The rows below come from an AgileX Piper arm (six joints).
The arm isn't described. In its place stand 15 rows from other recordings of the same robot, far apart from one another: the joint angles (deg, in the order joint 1, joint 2, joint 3, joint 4, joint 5, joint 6), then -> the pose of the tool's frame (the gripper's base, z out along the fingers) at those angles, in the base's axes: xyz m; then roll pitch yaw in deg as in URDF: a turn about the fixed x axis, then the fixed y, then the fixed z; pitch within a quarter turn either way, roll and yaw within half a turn.
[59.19, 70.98, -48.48, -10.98, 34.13, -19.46] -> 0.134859, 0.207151, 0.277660, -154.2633, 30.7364, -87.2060
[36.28, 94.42, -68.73, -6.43, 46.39, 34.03] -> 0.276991, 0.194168, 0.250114, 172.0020, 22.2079, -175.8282
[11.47, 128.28, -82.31, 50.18, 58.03, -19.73] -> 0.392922, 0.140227, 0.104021, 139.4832, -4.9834, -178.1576
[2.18, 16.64, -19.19, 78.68, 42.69, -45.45] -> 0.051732, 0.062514, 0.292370, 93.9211, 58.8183, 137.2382
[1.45, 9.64, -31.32, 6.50, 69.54, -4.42] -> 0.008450, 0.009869, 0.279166, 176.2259, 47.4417, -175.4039
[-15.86, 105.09, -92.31, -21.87, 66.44, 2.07] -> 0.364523, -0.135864, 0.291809, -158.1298, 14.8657, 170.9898
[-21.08, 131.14, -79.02, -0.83, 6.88, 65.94] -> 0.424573, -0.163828, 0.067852, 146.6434, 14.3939, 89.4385
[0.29, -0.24, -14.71, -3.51, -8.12, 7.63] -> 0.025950, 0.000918, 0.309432, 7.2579, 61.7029, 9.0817
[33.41, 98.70, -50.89, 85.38, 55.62, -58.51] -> 0.220354, 0.235031, 0.202664, 117.4748, 20.3620, -160.4963
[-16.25, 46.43, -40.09, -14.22, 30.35, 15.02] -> 0.152362, -0.056175, 0.323923, -177.3578, 59.3068, 158.5259
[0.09, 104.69, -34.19, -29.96, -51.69, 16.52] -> 0.312572, 0.036150, 0.141630, 166.4846, 73.1254, -169.9012
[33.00, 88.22, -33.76, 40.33, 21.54, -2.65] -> 0.193832, 0.151658, 0.149302, 155.1428, 11.6002, 177.6967
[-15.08, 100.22, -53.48, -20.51, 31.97, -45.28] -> 0.302071, -0.098876, 0.158454, -159.2216, -0.9545, -134.0614
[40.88, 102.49, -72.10, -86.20, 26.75, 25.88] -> 0.334454, 0.235455, 0.265397, -115.1784, 15.5388, -85.7943
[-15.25, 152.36, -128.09, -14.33, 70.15, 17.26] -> 0.490170, -0.155594, 0.069304, -167.0779, 3.9798, 152.7613
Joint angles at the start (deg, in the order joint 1, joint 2, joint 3, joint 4, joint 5, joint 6):
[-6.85, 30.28, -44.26, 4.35, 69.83, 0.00]
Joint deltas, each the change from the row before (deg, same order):
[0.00, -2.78, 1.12, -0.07, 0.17, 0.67]
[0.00, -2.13, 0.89, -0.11, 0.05, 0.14]
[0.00, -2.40, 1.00, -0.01, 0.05, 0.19]
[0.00, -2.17, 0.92, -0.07, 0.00, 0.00]
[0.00, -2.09, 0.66, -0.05, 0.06, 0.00]
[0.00, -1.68, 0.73, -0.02, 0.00, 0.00]
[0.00, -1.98, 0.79, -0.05, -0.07, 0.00]
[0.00, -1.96, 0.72, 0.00, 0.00, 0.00]
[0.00, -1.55, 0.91, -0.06, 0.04, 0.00]
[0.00, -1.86, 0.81, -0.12, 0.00, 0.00]
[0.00, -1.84, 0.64, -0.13, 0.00, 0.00]
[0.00, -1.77, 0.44, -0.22, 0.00, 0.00]
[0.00, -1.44, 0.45, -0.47, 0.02, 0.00]
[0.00, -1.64, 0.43, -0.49, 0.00, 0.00]
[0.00, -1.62, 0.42, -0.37, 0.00, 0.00]
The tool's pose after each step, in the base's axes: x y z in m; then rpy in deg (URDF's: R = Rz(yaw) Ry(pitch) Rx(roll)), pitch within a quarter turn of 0, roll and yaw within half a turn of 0. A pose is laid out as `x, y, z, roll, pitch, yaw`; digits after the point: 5 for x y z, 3 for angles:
0.05381, -0.00004, 0.32777, 174.154, 40.504, 170.347
0.04689, 0.00063, 0.32512, 174.091, 41.684, 170.164
0.03935, 0.00152, 0.32189, 173.833, 43.012, 169.850
0.03282, 0.00220, 0.31868, 173.821, 44.264, 169.813
0.02642, 0.00290, 0.31643, 173.774, 45.635, 169.762
0.02170, 0.00344, 0.31354, 173.718, 46.584, 169.713
0.01629, 0.00401, 0.31040, 173.668, 47.844, 169.649
0.01097, 0.00465, 0.30736, 173.552, 49.082, 169.562
0.00736, 0.00499, 0.30315, 173.576, 49.684, 169.554
0.00284, 0.00536, 0.29940, 173.634, 50.738, 169.537
-0.00172, 0.00571, 0.29633, 173.690, 51.943, 169.512
-0.00627, 0.00593, 0.29409, 173.855, 53.282, 169.524
-0.00977, 0.00564, 0.29170, 174.412, 54.274, 169.712
-0.01378, 0.00539, 0.28932, 174.985, 55.505, 169.898
-0.01762, 0.00529, 0.28690, 175.399, 56.720, 170.022

